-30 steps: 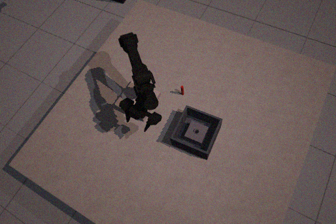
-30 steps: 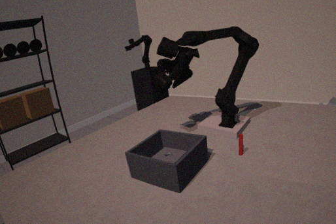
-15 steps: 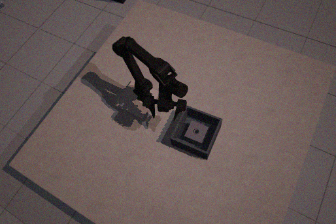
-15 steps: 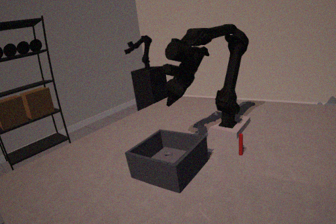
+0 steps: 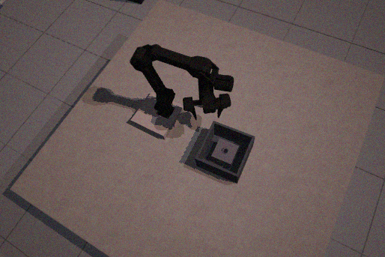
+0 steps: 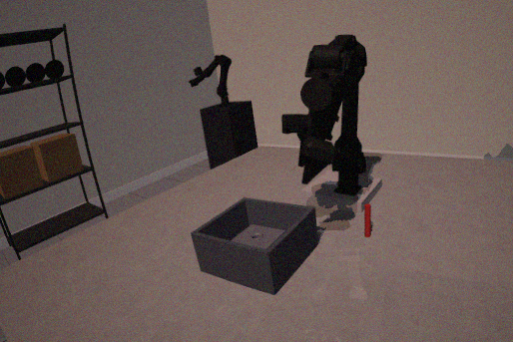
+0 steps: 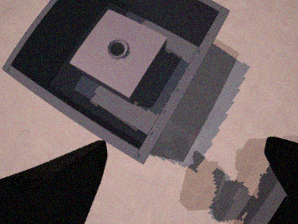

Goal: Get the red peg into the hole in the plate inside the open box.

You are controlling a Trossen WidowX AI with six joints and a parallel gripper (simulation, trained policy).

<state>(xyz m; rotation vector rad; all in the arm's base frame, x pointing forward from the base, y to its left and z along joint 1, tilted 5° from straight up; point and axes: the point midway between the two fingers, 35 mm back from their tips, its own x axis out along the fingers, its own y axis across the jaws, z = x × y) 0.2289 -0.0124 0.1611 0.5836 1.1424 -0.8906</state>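
Now: the red peg 60 mm behind my gripper tip, 130 mm to the left of it and 130 mm below it. Round my gripper tip: grey box 110 mm ahead, 60 mm to the right, 140 mm below; light plate 110 mm ahead, 60 mm to the right, 120 mm below.
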